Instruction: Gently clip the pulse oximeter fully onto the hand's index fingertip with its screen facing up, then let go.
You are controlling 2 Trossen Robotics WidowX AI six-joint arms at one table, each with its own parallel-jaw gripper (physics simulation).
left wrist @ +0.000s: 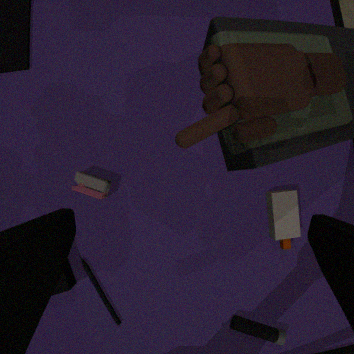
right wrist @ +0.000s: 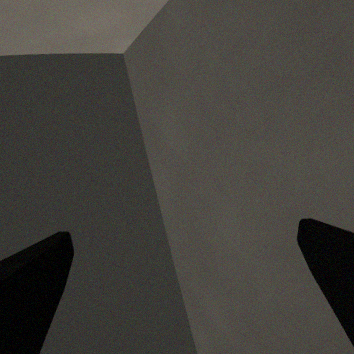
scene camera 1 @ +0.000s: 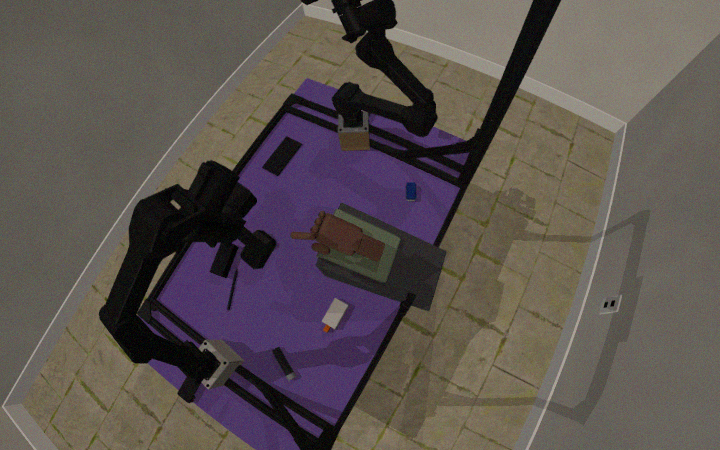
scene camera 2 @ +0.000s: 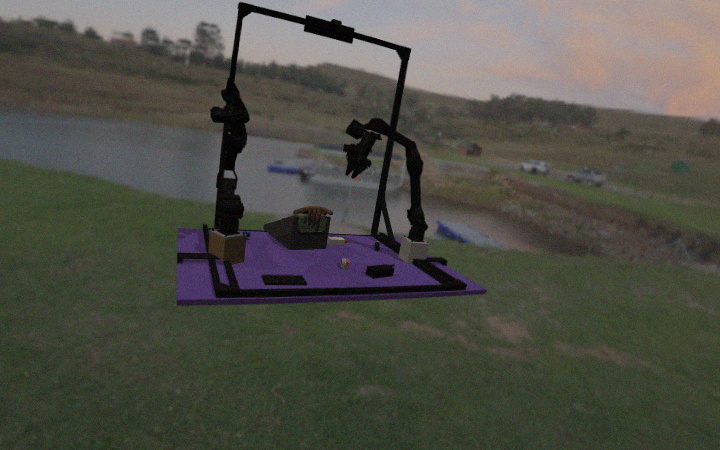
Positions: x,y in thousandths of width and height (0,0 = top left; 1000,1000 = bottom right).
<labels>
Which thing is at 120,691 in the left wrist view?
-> My left gripper.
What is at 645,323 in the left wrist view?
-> An index finger.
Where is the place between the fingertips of my right gripper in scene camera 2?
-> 323,188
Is my right gripper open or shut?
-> Open.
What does my right gripper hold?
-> Nothing.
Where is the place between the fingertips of my left gripper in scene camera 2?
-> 485,392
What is my left gripper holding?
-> Nothing.
</labels>
